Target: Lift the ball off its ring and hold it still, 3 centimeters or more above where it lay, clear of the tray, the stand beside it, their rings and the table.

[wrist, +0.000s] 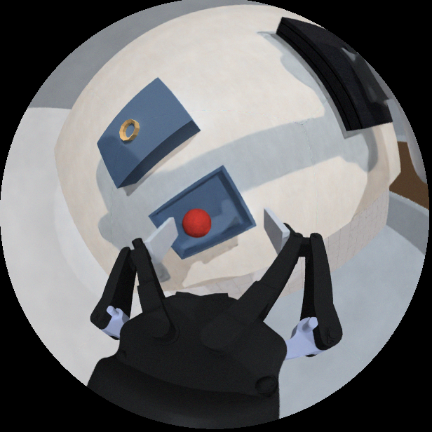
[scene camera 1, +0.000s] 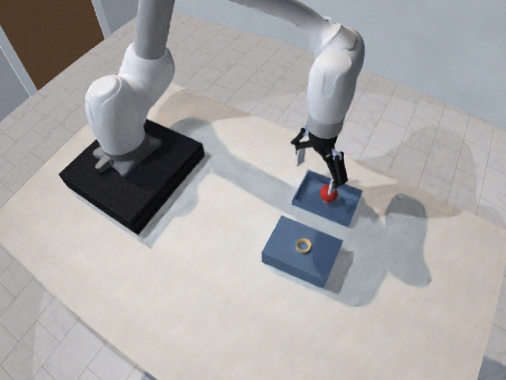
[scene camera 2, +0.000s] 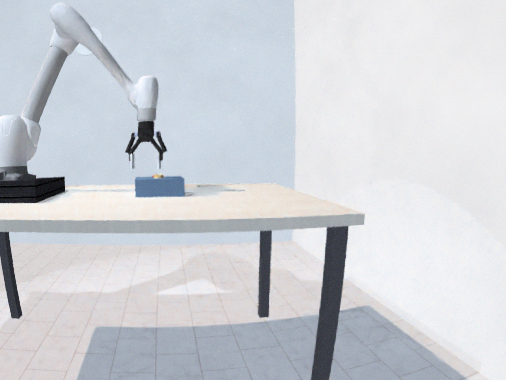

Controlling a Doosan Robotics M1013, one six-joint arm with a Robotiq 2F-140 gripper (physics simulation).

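Where they show: gripper, between the fingertips: (scene camera 1: 315, 177) (scene camera 2: 145, 168); arm's base, origin of its link: (scene camera 1: 127, 149) (scene camera 2: 10, 180).
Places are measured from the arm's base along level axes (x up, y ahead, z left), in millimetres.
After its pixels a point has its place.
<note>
The red ball (scene camera 1: 325, 195) @[y 637, x -13, z 221 mm] (wrist: 197, 223) sits inside the blue tray (scene camera 1: 320, 212) @[y 648, x -45, z 179 mm] (wrist: 239, 200); its ring is hidden beneath it. In the scene camera 2 view a little red shows beside the stand's ring, and the tray is hidden behind the stand. My gripper (scene camera 1: 316, 172) @[y 588, x 24, z 236 mm] (scene camera 2: 146, 167) @[y 588, x 24, z 236 mm] (wrist: 217, 222) is open and empty, pointing down above the tray. In the scene camera 1 view one fingertip overlaps the ball. In the wrist view the ball appears between the two fingers, much closer to the left one.
A blue stand (scene camera 1: 285, 240) @[y 620, x -1, z 21 mm] (scene camera 2: 160, 187) @[y 684, x -32, z -31 mm] (wrist: 160, 102) stands beside the tray. It carries an empty yellow ring (scene camera 1: 297, 246) @[y 659, x 9, z 20 mm] (scene camera 2: 158, 176) @[y 672, x 6, z 14 mm] (wrist: 122, 134) on top. The arm's black base block (scene camera 1: 100, 195) @[y 73, x 10, z -185 mm] (scene camera 2: 50, 190) @[y 216, x -41, z -36 mm] (wrist: 325, 70) sits at the other end of the table (scene camera 1: 200, 300) @[y 515, x -67, z -237 mm] (scene camera 2: 250, 207) @[y 982, x -67, z -278 mm] (wrist: 225, 65).
</note>
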